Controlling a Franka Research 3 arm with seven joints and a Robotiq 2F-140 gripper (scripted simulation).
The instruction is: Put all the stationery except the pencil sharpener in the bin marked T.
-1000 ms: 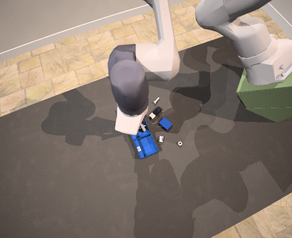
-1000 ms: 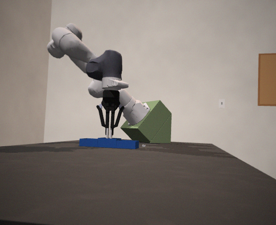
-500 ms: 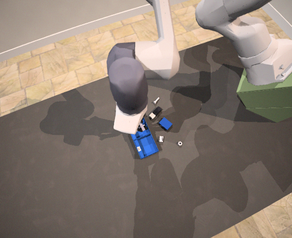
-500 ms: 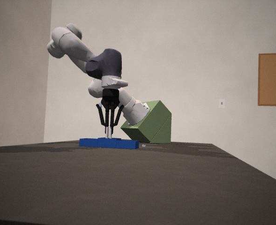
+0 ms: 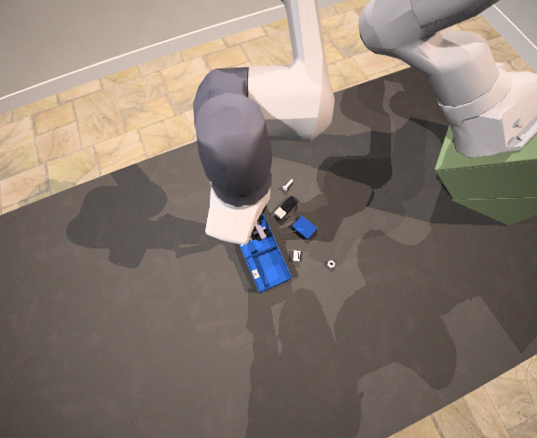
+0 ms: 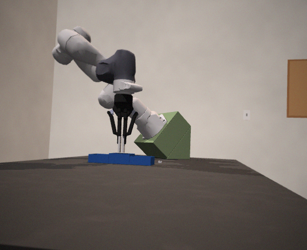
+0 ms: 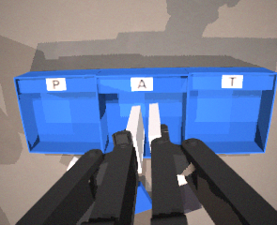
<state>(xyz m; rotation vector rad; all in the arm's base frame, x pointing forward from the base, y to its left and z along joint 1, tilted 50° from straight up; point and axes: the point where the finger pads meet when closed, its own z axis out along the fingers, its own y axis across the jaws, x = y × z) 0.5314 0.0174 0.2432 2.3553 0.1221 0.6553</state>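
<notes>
The blue bin lies 6 cm below my hand. The rest, counted from my hand: black-and-white block: 11 cm behind, 2 cm to the right, 7 cm below; then white bolt: 15 cm behind, 7 cm to the right, 7 cm below; then flat blue block: 12 cm behind, 5 cm to the left, 7 cm below.
</notes>
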